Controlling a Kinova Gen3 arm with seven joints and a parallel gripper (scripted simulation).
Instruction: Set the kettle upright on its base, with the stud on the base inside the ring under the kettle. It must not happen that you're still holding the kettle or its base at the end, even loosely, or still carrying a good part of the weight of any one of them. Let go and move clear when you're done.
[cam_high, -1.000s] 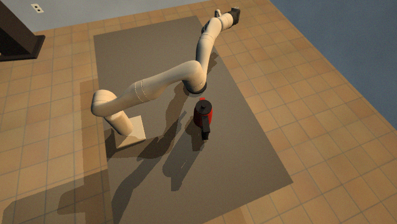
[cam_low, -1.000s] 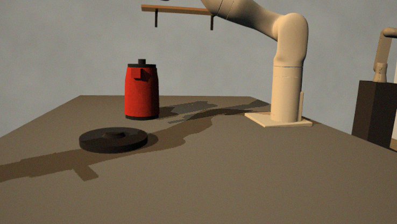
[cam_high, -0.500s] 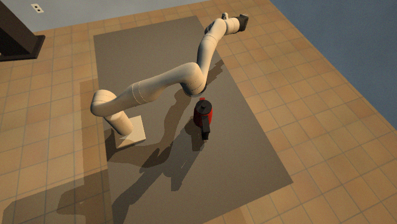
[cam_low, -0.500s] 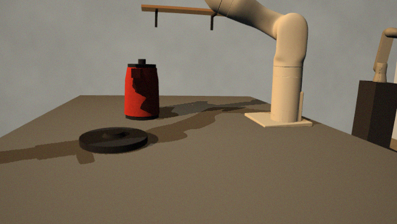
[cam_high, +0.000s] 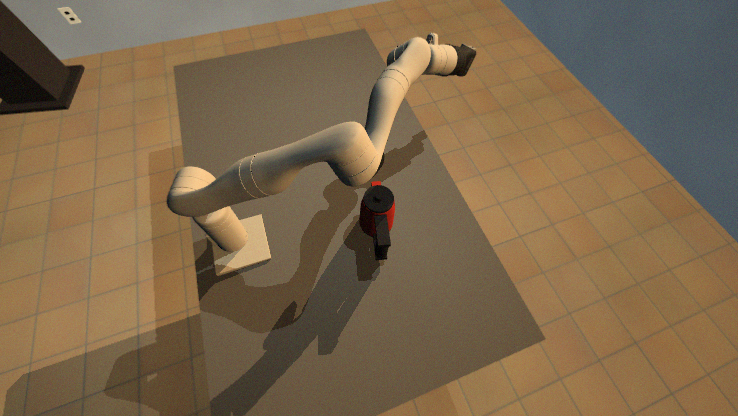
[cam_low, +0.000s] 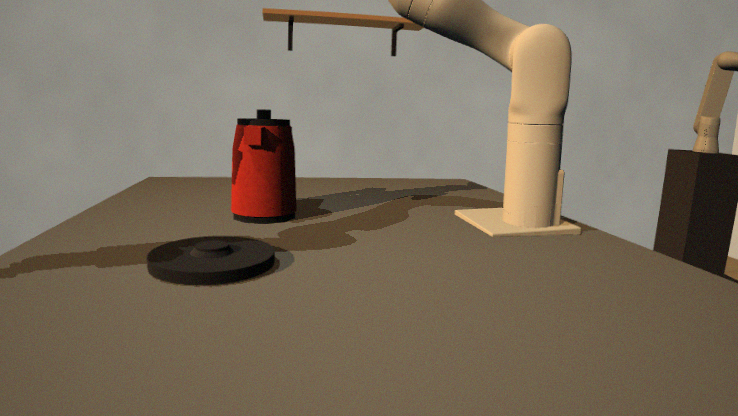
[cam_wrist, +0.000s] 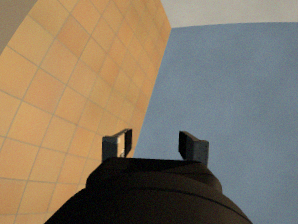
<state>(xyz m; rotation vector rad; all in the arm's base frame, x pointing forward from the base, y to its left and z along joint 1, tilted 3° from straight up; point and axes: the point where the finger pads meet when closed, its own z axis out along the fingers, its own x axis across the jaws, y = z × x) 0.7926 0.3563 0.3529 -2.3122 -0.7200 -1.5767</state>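
My hand is 340 mm past the red kettle, 410 mm to the left of it and 230 mm above it. From my hand the other things lie so: black base (330 mm behind, 100 mm to the right, 310 mm below).
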